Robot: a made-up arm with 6 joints.
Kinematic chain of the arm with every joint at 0, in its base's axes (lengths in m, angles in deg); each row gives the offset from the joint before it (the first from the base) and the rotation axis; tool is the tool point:
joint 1: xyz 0 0 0.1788 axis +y
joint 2: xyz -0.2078 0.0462 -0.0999 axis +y
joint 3: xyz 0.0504 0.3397 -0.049 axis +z
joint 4: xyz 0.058 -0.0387 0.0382 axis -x
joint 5: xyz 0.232 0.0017 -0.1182 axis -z
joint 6: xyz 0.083 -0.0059 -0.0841 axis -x
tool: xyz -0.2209 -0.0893 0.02
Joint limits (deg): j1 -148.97..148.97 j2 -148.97..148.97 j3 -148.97..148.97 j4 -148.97..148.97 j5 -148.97..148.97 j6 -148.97..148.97
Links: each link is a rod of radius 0.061 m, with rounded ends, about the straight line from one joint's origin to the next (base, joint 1, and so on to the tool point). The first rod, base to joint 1, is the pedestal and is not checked.
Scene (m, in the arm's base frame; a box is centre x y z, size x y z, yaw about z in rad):
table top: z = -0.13
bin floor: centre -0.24 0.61 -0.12 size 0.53 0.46 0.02 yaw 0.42
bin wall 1: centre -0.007 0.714 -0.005 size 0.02 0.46 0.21 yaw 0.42
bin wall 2: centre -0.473 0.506 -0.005 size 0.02 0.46 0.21 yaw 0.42
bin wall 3: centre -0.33 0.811 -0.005 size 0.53 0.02 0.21 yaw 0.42
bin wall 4: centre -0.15 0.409 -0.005 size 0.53 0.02 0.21 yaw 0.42
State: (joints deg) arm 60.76 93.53 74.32 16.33 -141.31 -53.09
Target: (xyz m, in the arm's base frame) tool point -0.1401 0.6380 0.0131
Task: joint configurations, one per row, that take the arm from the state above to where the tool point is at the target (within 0.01 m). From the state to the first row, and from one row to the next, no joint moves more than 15 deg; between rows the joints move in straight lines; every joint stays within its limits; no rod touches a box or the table.
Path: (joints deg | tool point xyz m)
1: 68.95 86.37 77.92 23.99 -127.07 -44.38 | -0.5594 0.7756 0.3948
2: 77.14 79.20 81.53 31.65 -112.82 -35.67 | -0.5320 0.7723 0.3703
3: 85.32 72.04 85.13 39.30 -98.58 -26.96 | -0.4889 0.7652 0.3400
4: 93.51 64.88 88.74 46.96 -84.33 -18.24 | -0.4310 0.7523 0.3087
5: 101.70 57.71 92.34 54.62 -70.09 -9.53 | -0.3618 0.7321 0.2808
6: 109.89 50.55 95.95 62.28 -55.85 -0.82 | -0.2862 0.7048 0.2609
7: 118.07 43.39 99.55 69.93 -41.60 7.89 | -0.2104 0.6721 0.2515
8: 126.26 36.23 103.16 77.59 -27.36 16.60 | -0.1401 0.6380 0.2536
9: 113.99 32.34 95.72 78.14 -37.38 8.40 | -0.1663 0.6441 0.1761
10: 101.72 28.45 88.27 78.69 -47.39 0.19 | -0.1666 0.6449 0.0936
11: 89.44 24.57 80.83 79.25 -57.41 -8.01 | -0.1401 0.6380 0.0131

